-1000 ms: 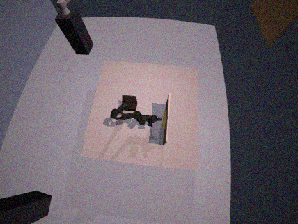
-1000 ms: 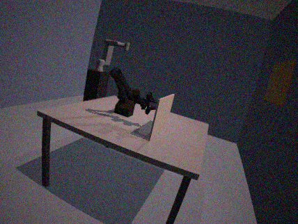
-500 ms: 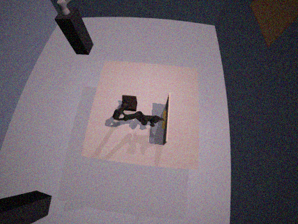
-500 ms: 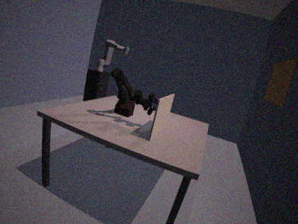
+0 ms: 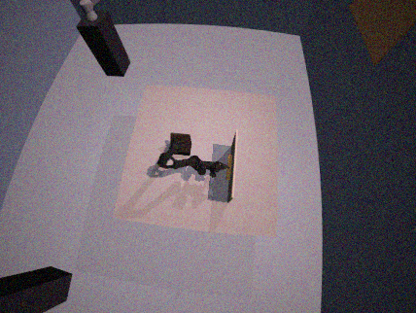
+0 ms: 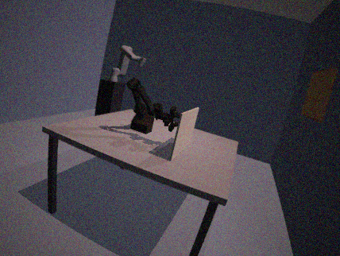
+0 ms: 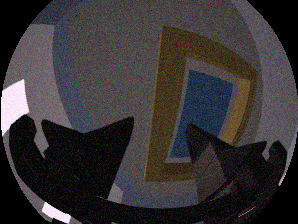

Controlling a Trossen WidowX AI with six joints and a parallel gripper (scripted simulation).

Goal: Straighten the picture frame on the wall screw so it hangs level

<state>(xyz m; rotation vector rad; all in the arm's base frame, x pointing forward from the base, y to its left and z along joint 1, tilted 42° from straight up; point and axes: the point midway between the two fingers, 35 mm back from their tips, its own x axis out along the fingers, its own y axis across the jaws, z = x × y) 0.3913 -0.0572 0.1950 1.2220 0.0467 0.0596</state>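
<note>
Now: the picture frame 1 cm ahead of my gripper tip, 2 cm to the left of it and 5 cm below it. From my gripper tip the other things lie so: upright wall panel (2 cm ahead, 2 cm to the left, 6 cm below).
</note>
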